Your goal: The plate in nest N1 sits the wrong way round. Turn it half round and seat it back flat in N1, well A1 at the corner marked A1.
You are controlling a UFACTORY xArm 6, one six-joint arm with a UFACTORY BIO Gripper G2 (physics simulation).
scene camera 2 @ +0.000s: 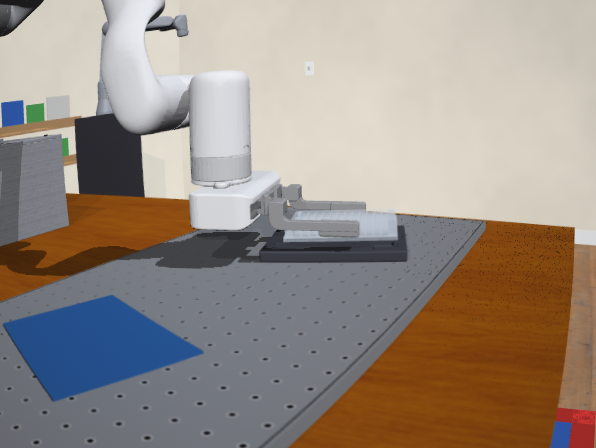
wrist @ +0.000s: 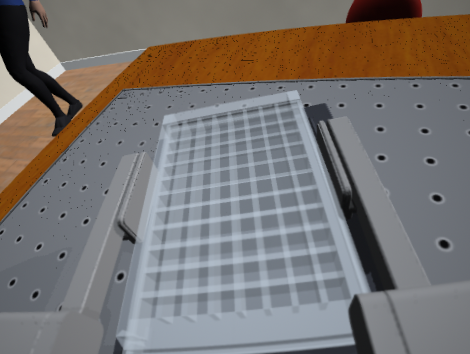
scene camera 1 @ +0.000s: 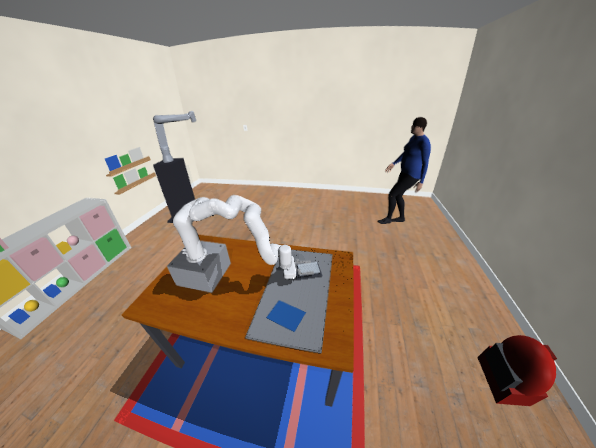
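A clear, pale well plate [scene camera 1: 308, 268] [scene camera 2: 345, 226] [wrist: 245, 200] is between the two long grey fingers of my gripper [scene camera 2: 362, 218] [wrist: 241, 137], which is shut on its long sides. The plate looks about level and slightly raised over the dark nest [scene camera 1: 312, 275] [scene camera 2: 330, 255] [wrist: 319, 114]. In the wrist view a dark strip of the nest shows to the right of the plate, and the plate covers most of the rest. The A1 corner mark and the plate's own lettering do not show.
The nest stands on a grey perforated board [scene camera 1: 310, 300] [scene camera 2: 250, 325] [wrist: 405, 185] on the wooden table [scene camera 1: 210, 310] [scene camera 2: 450, 350] [wrist: 250, 57]. A blue square [scene camera 1: 286, 315] [scene camera 2: 102, 345] lies nearer the front. A person [scene camera 1: 415, 155] [wrist: 17, 50] stands beyond the table.
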